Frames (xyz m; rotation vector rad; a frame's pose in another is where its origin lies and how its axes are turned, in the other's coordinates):
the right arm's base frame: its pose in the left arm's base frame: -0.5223 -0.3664 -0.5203 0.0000 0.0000 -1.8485
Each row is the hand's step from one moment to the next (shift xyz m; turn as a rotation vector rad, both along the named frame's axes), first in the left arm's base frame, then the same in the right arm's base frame.
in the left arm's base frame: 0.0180 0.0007 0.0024 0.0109 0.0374 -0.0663
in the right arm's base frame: -0.0056 0.0171 0.0024 -0.0390 0.0002 -0.0663
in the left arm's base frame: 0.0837 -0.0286 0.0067 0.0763 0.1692 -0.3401
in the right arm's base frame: 0.0046 0.0883 0.0067 -0.1836 0.0270 -0.3401
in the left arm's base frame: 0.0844 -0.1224 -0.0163 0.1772 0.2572 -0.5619
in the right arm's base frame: 0.0946 0.1147 -0.0163 -0.2959 0.0999 -0.5619
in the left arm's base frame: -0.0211 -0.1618 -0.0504 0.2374 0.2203 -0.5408
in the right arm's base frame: 0.1614 0.0241 -0.0504 -0.2769 0.1679 -0.5408
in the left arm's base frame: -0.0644 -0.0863 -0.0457 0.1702 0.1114 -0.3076
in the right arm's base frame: 0.1006 -0.0383 -0.0457 -0.1538 0.1331 -0.3076
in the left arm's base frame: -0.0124 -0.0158 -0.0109 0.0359 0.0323 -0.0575
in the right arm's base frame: 0.0186 -0.0076 -0.0109 -0.0409 0.0257 -0.0575
